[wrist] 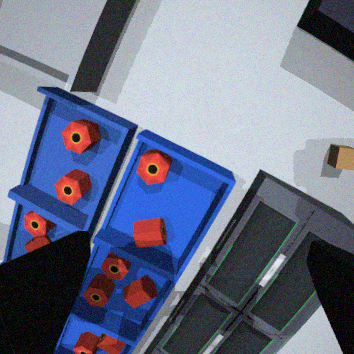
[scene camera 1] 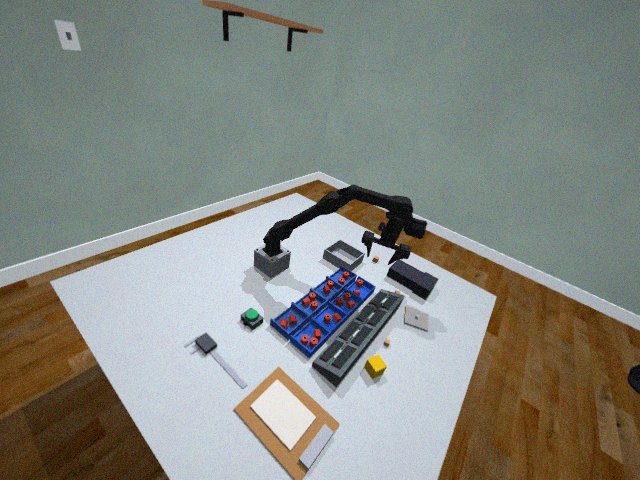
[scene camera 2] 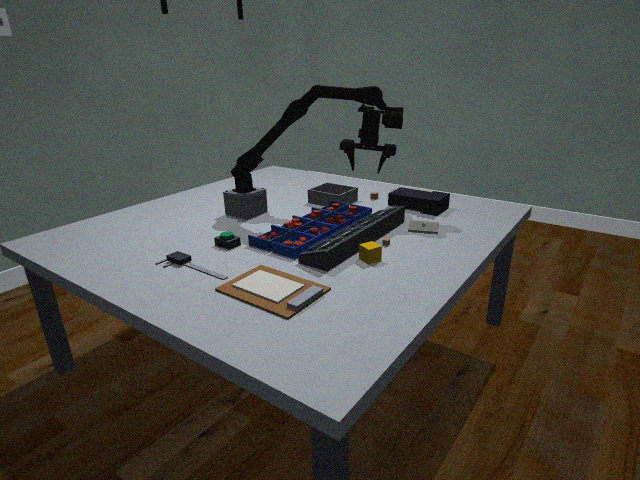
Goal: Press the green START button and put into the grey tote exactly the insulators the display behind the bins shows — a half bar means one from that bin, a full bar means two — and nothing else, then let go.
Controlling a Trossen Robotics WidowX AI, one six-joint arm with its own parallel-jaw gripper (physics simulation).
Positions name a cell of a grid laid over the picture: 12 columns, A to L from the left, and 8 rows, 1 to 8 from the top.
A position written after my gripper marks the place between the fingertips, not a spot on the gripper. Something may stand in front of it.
Note:
My gripper (scene camera 2: G3) is open, with nothing in its grasp. Further things: a black box (scene camera 2: I4) and a display (scene camera 2: G5).
My gripper is seen too in the wrist view (wrist: G6) and in scene camera 1 (scene camera 1: H5). The black box shows as well in the wrist view (wrist: L1). The display shows as well in the wrist view (wrist: K5).

